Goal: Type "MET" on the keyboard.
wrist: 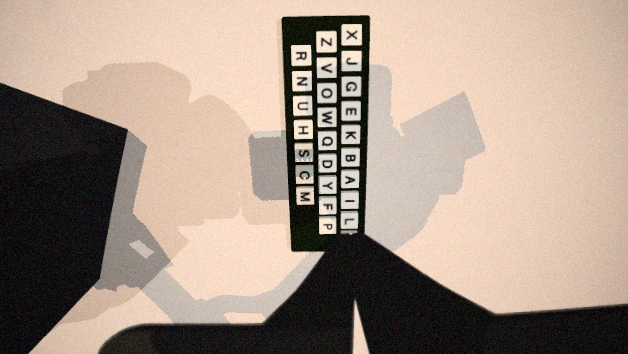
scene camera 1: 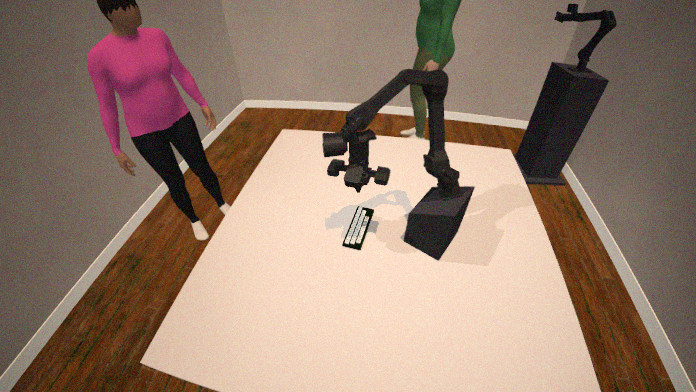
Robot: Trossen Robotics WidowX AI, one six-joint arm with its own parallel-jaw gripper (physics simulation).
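Places are measured from the arm's base along level axes (x ahead, y left, z up), in centimetres.
Pixels of known places: gripper, between the fingertips: [wrist: 350,246] [scene camera 1: 358,191]; arm's base, origin of its link: [scene camera 1: 451,193].
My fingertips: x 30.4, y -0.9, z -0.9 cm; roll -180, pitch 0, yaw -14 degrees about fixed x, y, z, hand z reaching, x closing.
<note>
For each thing: its middle in the pictures, then the offset to it from my fingertips. "spot": a spot on its surface instead. Level surfaces: height alone.
- black keyboard, a spot on its surface: [wrist: 305,235] [scene camera 1: 369,211] spot: dx -4.2, dy -8.1, dz -17.6 cm
- M key, middle of its body: [wrist: 305,195] dx -3.1, dy -4.3, dz -17.4 cm
- E key, middle of its body: [wrist: 350,110] dx +2.3, dy +1.6, dz -17.4 cm
- L key, middle of its body: [wrist: 349,219] dx -0.1, dy -7.6, dz -17.4 cm
- white table top, height of its surface: dz -18.9 cm
A black keyboard [scene camera 1: 370,212] [wrist: 305,235] with white letter keys lies flat on the white table top. In the wrist view its rows run up and down. The M key [wrist: 304,196] is the lowest of the left row. The E key [wrist: 351,111] is in the upper half of the right row. The T key is almost wholly hidden behind the fingertips, just below the L key [wrist: 349,220]. My gripper [scene camera 1: 358,189] [wrist: 350,246] is shut and empty, pointing down. It hangs above the table, clear of the keys, its tips overlapping the keyboard's lower right end in the wrist view.
My arm's dark base block [scene camera 1: 432,220] [wrist: 55,185] stands on the white table top [scene camera 1: 320,310], right of the keyboard in the scene view. Shadows of the arm fall across the keys. A person in pink [scene camera 1: 145,85] stands at the left, one in green [scene camera 1: 436,30] behind. A second arm stands on a pedestal [scene camera 1: 562,120].
</note>
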